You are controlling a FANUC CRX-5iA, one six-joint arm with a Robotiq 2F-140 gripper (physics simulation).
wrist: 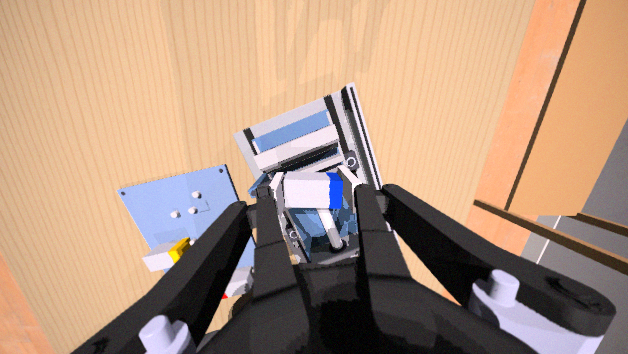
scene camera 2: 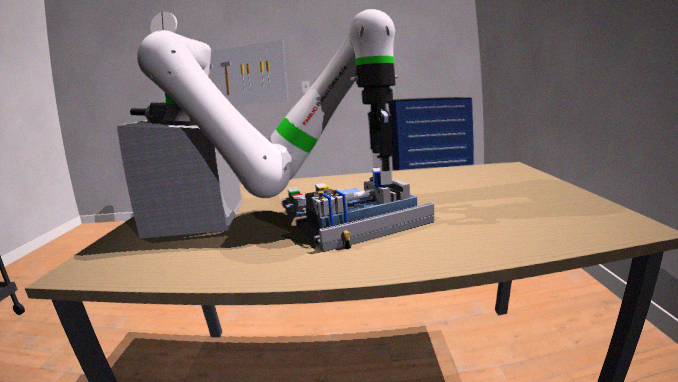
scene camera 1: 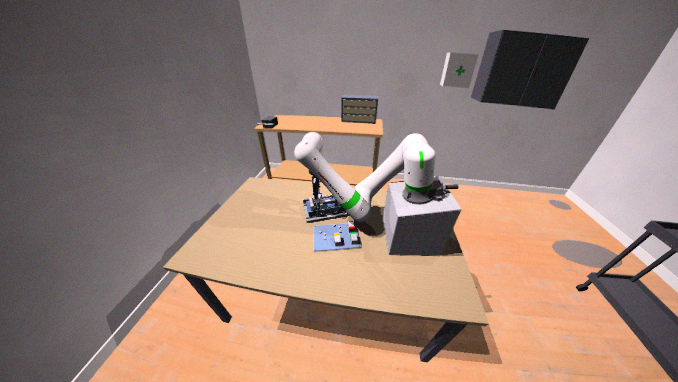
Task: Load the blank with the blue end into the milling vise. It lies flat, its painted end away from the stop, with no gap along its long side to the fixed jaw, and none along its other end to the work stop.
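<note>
The white blank with the blue end (scene camera 2: 376, 177) (wrist: 307, 191) is held across the gripper (scene camera 2: 384, 174) (wrist: 316, 191), which is shut on its two ends. The blue end is at the right finger in the wrist view. The milling vise (scene camera 1: 325, 218) (scene camera 2: 407, 189) (wrist: 297, 147) is below the blank. In the wrist view the blank's long side is turned at an angle to the light jaw bar. In scene camera 2 the blank stands out above the jaws; its underside is partly hidden. The work stop cannot be made out clearly. In scene camera 1 the blank is too small to tell.
A blue plate (scene camera 1: 322, 245) (wrist: 145, 200) with pegs lies beside the vise. It bears a yellow-ended blank (scene camera 1: 337, 240) (wrist: 160, 257), a green-ended blank (scene camera 1: 354, 238) and a red-ended blank (scene camera 1: 351, 227). A grey rail (scene camera 2: 380, 228) runs along the vise's side. The robot's grey pedestal (scene camera 1: 422, 232) (scene camera 2: 172, 182) stands on the table.
</note>
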